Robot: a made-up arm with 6 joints.
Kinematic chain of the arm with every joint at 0, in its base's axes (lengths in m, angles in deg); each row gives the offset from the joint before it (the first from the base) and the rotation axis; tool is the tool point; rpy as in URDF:
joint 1: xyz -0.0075 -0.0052 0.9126 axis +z
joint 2: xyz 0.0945 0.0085 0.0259 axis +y
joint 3: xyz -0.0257 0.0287 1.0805 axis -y
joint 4: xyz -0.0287 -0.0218 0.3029 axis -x
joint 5: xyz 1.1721 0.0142 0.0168 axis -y
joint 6: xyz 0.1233 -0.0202 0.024 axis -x
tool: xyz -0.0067 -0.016 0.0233 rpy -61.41 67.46 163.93
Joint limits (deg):
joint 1: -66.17..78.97
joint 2: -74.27..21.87
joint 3: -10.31..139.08
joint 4: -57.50..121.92
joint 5: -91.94..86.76
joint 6: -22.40..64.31
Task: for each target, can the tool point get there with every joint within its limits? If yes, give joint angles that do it. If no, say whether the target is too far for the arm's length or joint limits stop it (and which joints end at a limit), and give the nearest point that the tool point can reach.
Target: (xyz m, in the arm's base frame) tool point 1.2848 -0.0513 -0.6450
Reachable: no: joint limits stop it (at a limit: joint 2, joint 3) | nearest point 1.5849 -0.0620 1.4855 | short by 2.152 m
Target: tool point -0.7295 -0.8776 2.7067
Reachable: yes | joints 58.05 -10.08 120.40 90.43 44.72 45.95
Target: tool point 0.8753 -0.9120 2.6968
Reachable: yes | joints -47.72 4.37 22.64 105.09 -18.56 46.42
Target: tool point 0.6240 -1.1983 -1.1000
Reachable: no: joint limits stop it (at a limit: joint 1, joint 2, joint 3) | nearest point -0.2767 -1.6685 0.2116 | short by 1.659 m
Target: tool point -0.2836 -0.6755 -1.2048
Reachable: no: joint limits stop it (at a limit: joint 2, joint 3) | nearest point -0.6401 -1.5411 0.2044 | short by 1.692 m
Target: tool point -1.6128 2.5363 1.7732
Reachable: no: too far | nearest point -1.1926 1.8710 1.5614 | short by 0.815 m
